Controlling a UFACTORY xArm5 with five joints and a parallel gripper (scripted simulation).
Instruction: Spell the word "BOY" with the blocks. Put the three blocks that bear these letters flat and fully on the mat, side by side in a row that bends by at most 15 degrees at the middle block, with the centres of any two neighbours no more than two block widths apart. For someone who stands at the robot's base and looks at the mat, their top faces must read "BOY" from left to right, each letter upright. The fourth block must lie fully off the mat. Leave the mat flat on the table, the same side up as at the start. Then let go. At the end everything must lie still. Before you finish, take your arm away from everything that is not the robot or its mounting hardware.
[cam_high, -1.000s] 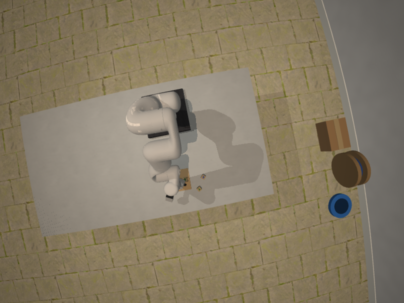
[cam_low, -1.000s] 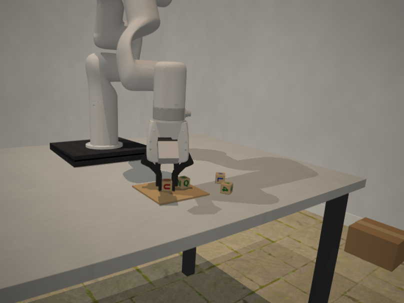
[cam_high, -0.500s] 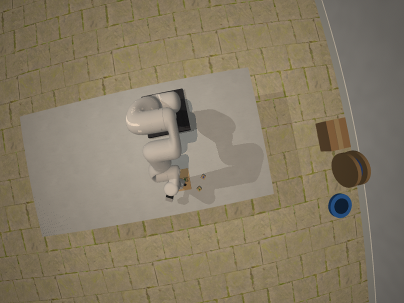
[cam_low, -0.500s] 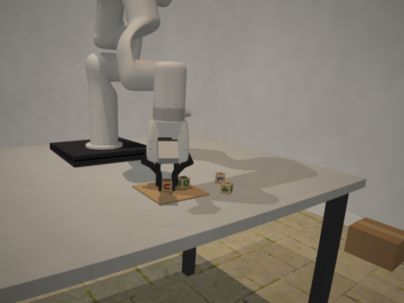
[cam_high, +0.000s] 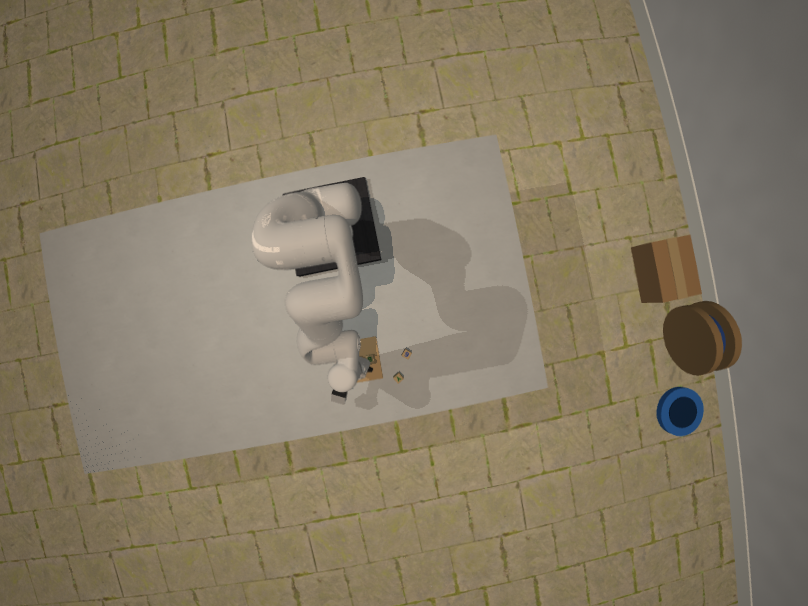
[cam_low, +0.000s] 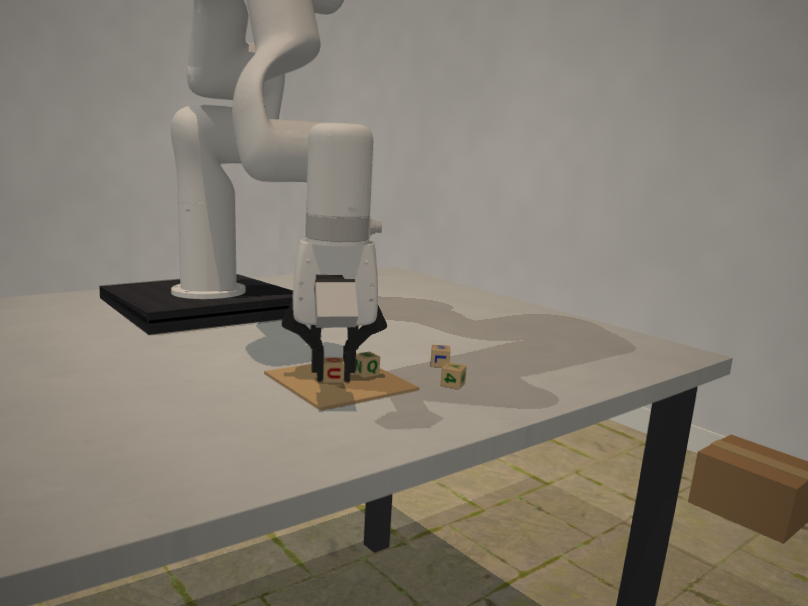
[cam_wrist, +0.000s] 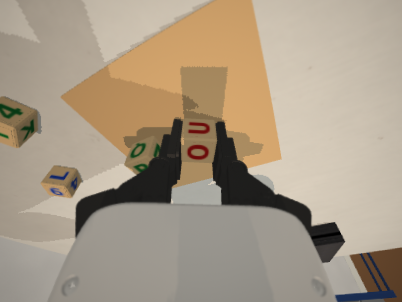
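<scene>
The tan mat lies 20 mm below my hand and 10 mm to the left of it.
</scene>
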